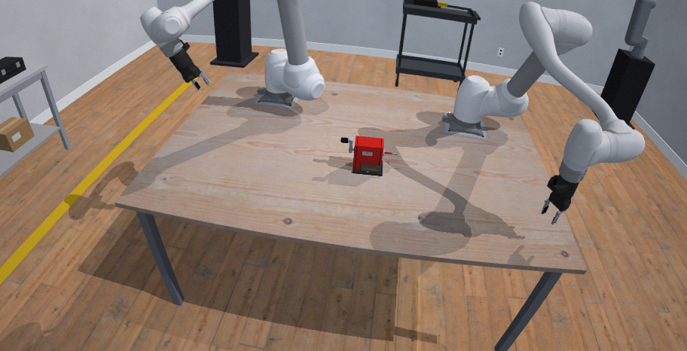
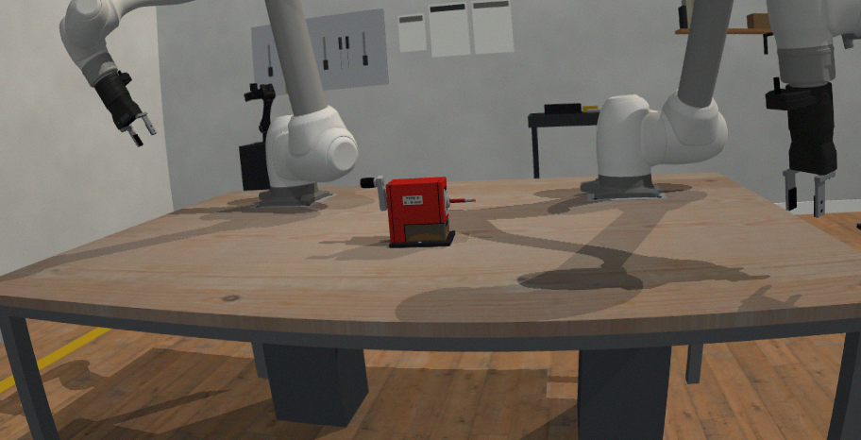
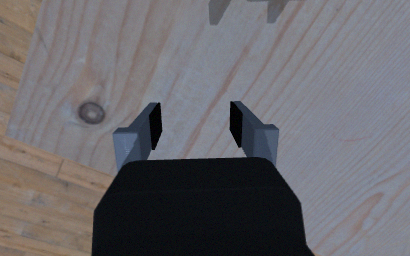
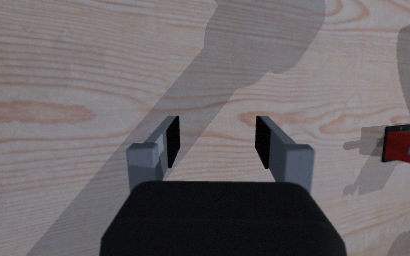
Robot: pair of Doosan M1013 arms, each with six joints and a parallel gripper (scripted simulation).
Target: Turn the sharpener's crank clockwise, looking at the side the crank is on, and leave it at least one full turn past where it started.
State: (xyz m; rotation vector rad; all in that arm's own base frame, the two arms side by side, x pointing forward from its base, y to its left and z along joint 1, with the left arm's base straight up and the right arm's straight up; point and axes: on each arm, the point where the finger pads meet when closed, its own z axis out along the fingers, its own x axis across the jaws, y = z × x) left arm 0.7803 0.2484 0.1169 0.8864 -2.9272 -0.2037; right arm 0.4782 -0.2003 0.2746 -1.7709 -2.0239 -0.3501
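Observation:
Now: the crank 240 mm behind my left hand and 800 mm to the right of it.

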